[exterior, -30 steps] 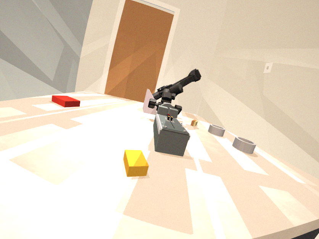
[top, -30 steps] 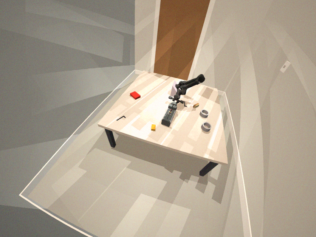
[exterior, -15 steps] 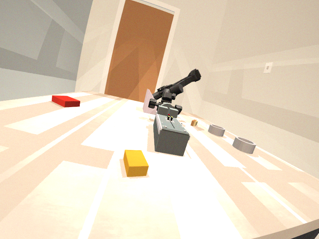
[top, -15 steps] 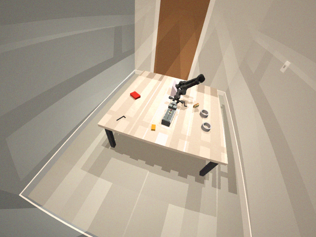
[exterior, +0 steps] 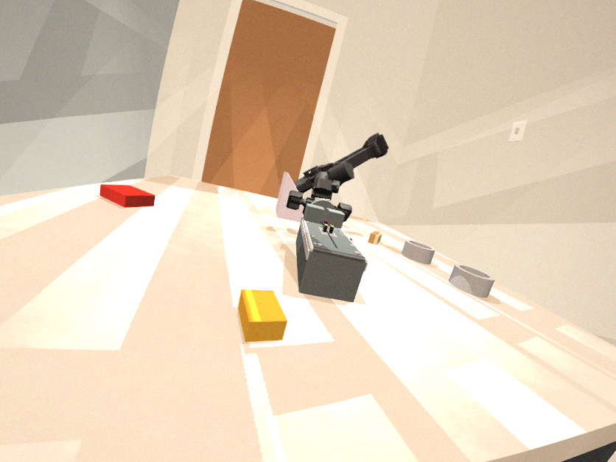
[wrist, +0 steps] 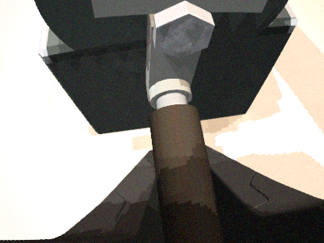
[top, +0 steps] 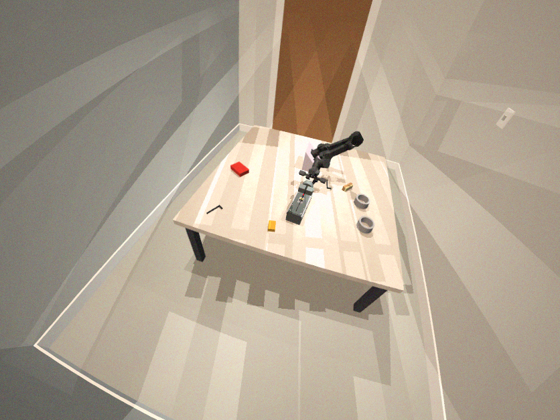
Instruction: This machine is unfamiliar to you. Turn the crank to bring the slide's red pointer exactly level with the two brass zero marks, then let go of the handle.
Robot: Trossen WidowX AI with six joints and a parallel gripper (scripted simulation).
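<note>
My gripper tip is 2 cm past the dark brown crank handle and 2 cm below it. Round my gripper tip: red pointer 12 cm ahead, 2 cm to the right, 5 cm above; then yellow block 36 cm ahead, 15 cm to the right, 2 cm below; then tan block 15 cm behind, 28 cm to the left, 2 cm below.
</note>
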